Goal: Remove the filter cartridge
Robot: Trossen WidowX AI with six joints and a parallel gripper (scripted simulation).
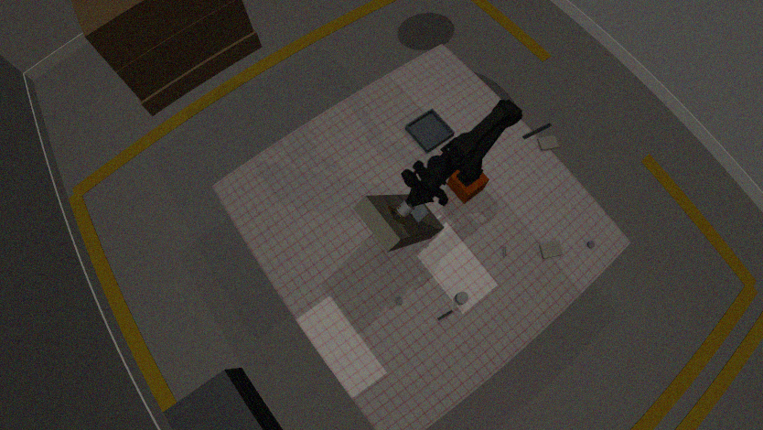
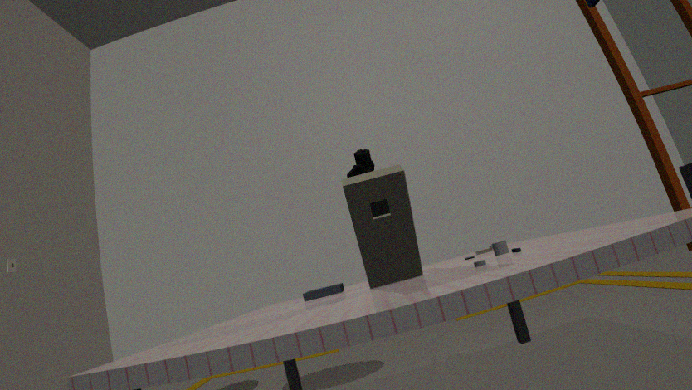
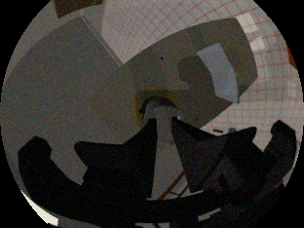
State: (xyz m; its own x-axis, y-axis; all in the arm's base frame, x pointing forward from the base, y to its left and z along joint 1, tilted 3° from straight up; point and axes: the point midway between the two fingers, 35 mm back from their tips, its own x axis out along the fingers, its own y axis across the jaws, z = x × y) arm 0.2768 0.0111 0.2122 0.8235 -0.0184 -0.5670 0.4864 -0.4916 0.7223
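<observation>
Right now my gripper tip is 1 cm short of the service panel and 11 cm above it. Also, from my gripper tip: dark bar 8 cm ahead, 36 cm to the left, 28 cm below; then tray 36 cm behind, 29 cm to the right, 27 cm below; then round filter cartridge 1 cm ahead, 1 cm below.
</observation>
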